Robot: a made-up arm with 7 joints. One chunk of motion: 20 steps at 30 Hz.
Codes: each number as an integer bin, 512 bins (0 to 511) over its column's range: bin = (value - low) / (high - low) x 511, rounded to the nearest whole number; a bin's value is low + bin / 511 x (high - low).
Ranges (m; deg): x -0.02..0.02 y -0.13..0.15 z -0.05..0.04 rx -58..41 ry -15..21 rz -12..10
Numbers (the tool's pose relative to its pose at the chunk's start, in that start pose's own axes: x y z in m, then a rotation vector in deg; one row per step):
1: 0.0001 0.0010 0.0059 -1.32 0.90 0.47
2: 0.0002 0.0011 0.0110 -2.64 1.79 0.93
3: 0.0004 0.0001 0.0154 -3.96 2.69 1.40
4: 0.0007 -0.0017 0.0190 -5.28 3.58 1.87
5: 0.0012 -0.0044 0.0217 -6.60 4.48 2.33
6: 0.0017 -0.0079 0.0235 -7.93 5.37 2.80
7: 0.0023 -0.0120 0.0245 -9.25 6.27 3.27
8: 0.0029 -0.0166 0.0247 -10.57 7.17 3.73
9: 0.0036 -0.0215 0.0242 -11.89 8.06 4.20
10: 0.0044 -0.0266 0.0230 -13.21 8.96 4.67
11: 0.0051 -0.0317 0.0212 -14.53 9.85 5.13
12: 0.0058 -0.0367 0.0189 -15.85 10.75 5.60
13: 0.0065 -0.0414 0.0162 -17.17 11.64 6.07
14: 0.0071 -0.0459 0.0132 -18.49 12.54 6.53
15: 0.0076 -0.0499 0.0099 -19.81 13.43 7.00
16: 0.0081 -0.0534 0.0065 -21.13 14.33 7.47
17: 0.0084 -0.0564 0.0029 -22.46 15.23 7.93
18: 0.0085 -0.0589 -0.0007 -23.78 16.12 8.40
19: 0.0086 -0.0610 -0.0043 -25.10 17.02 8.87
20: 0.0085 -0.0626 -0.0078 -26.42 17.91 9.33
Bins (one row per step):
1: 257 239 317 293 226 290
2: 258 239 346 286 238 300
3: 261 237 371 279 251 311
4: 264 234 392 272 264 322
5: 271 229 407 265 277 333
6: 277 223 417 258 289 344
7: 285 215 423 252 302 355
8: 293 207 424 245 315 365
9: 301 198 421 238 327 376
10: 312 189 414 231 340 387
11: 321 179 404 224 353 398
12: 330 170 391 218 366 409
13: 339 162 376 211 378 420
14: 346 153 359 204 391 430
15: 353 146 340 197 404 441
16: 359 140 321 190 416 452
17: 363 134 300 183 429 463
18: 364 130 280 177 442 474
19: 365 126 259 170 455 485
20: 364 123 240 163 467 495

